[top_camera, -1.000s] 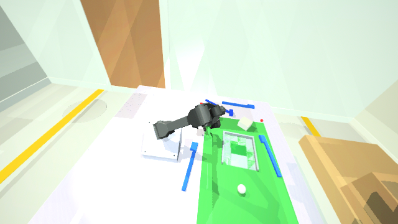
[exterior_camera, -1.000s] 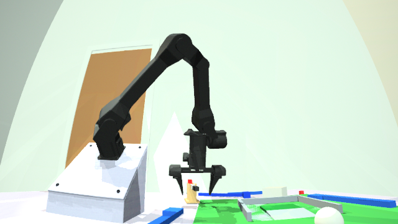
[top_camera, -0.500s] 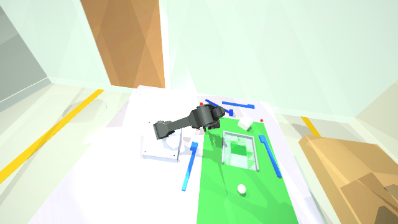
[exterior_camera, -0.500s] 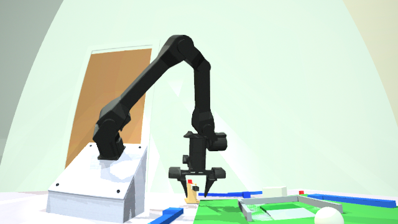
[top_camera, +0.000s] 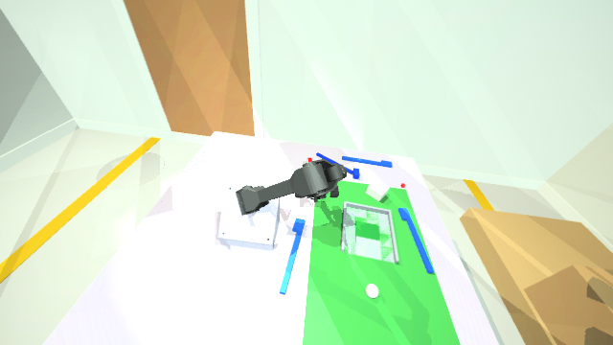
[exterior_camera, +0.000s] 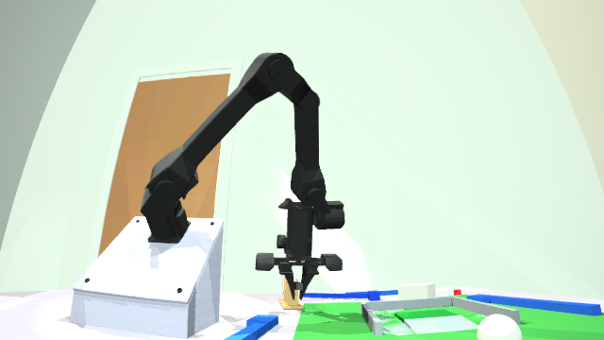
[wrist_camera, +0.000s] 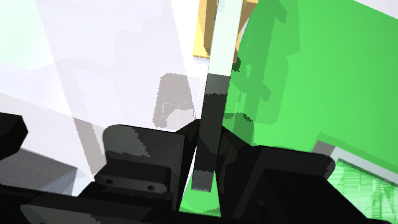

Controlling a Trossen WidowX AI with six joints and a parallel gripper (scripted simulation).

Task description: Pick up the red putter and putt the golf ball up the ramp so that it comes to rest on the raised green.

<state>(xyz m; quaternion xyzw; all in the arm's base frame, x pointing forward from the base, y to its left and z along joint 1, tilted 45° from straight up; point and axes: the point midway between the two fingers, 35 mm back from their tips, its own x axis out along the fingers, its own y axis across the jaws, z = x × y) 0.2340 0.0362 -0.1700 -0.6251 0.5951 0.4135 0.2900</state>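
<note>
My gripper tip is 13 cm to the right of the tan piece and 2 cm past it. Also, from my gripper tip: small red dot: 48 cm ahead, 20 cm to the left, 3 cm below; then white golf ball: 37 cm to the right, 22 cm ahead, 1 cm below; then green mat: 25 cm ahead, 19 cm to the right, 3 cm below.
</note>
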